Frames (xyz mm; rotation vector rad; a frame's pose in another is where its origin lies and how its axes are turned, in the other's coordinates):
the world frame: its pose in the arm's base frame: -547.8 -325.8 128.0 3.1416 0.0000 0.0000
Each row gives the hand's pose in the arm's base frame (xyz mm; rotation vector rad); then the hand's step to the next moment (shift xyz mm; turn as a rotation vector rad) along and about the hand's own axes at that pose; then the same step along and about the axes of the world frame.
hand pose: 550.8 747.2 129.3 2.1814 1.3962 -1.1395
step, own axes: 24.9 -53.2 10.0 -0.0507 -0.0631 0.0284
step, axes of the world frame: -45.4 -34.5 17.2 -0.0781 0.0190 -0.0299
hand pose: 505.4 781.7 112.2 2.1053 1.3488 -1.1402
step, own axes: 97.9 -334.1 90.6 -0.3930 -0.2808 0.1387
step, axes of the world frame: -313.0 -146.9 99.2 -0.3872 0.1876 -0.2596
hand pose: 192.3 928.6 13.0 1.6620 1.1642 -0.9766
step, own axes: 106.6 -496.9 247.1 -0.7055 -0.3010 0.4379
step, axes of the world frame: -478.5 105.1 281.6 -0.5231 0.5536 -0.4472
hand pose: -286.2 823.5 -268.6 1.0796 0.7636 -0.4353
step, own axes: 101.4 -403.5 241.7 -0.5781 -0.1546 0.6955
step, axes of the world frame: -114.9 385.8 263.6 -0.2535 0.7189 -0.5106
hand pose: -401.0 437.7 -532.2 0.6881 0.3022 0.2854
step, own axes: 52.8 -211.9 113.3 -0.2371 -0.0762 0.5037
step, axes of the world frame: 123.0 202.7 65.6 -0.0225 0.4300 -0.3610
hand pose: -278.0 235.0 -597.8 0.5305 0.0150 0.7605
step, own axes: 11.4 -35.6 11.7 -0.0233 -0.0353 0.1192
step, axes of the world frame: 33.9 19.1 4.3 0.0299 0.0905 -0.0832
